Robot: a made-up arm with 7 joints.
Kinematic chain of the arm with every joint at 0, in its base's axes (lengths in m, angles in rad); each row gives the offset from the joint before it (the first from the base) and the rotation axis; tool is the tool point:
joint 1: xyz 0 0 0 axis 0 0.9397 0.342
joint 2: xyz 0 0 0 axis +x
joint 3: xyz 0 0 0 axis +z
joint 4: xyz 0.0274 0 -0.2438 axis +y
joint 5: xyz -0.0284 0 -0.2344 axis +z
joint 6: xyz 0 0 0 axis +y
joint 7: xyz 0 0 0 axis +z
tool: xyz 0 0 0
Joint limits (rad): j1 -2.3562..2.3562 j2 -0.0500..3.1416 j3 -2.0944..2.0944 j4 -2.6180..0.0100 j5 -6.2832..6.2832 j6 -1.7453..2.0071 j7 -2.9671..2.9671
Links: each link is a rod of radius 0.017 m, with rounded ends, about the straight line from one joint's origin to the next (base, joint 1, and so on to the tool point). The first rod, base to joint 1, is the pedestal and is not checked.
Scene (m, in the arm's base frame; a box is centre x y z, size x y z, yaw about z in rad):
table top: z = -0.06
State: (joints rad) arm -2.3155 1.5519 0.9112 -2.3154 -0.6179 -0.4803 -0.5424
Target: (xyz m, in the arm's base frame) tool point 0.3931 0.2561 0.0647
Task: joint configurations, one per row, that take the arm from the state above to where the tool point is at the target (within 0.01 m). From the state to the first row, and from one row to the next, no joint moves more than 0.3 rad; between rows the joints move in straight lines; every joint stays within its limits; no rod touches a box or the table.
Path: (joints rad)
1: -2.1527 1.4078 0.9385 -2.0285 -0.6179 -0.4803 -0.5424
2: -1.9900 1.2638 0.9657 -1.7416 -0.6179 -0.4803 -0.5424
3: -1.8272 1.1197 0.9930 -1.4547 -0.6179 -0.4803 -0.5424
4: -1.6644 0.9756 1.0203 -1.1679 -0.6179 -0.4803 -0.5424
5: -1.5017 0.8316 1.0476 -0.8810 -0.6179 -0.4803 -0.5424
6: -1.3389 0.6875 1.0748 -0.5941 -0.6179 -0.4803 -0.5424

